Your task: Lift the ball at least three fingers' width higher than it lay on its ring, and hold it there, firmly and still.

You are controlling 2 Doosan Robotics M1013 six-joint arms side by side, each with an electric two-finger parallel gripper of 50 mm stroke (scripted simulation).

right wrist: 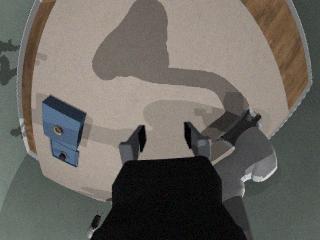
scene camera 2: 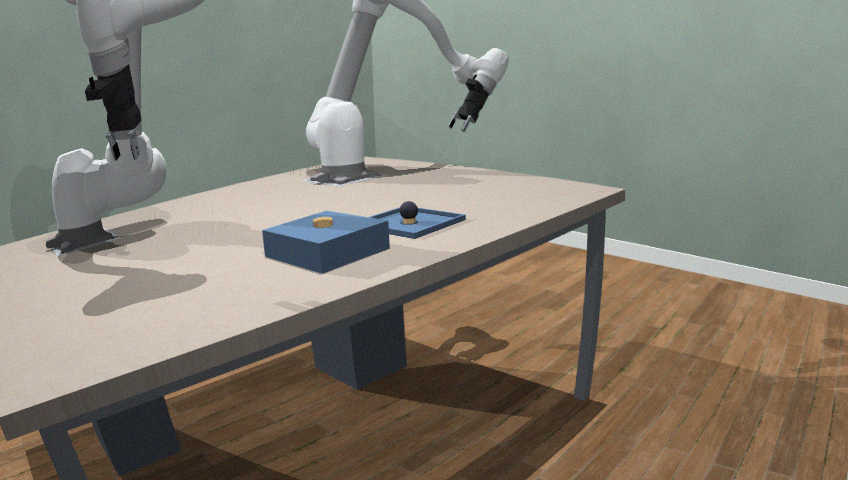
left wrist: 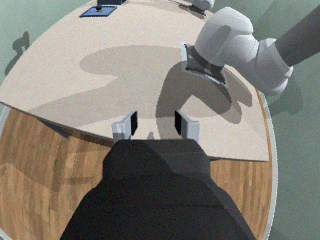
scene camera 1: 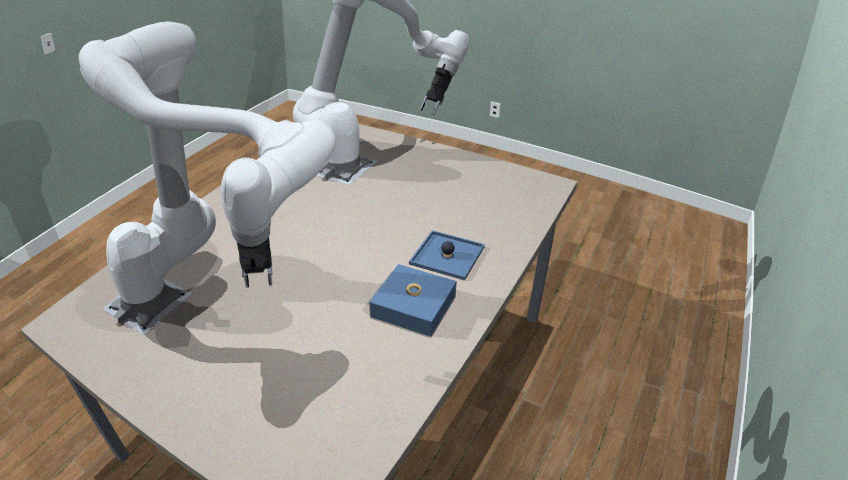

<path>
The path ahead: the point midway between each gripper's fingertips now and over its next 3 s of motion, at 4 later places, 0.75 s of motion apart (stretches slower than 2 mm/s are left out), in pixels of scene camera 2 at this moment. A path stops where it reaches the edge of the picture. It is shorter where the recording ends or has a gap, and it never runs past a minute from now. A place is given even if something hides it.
The left gripper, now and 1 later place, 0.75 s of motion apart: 456,128; 403,127
The right gripper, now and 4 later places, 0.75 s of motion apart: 127,157; 193,158; 317,165; 405,175; 408,216
</path>
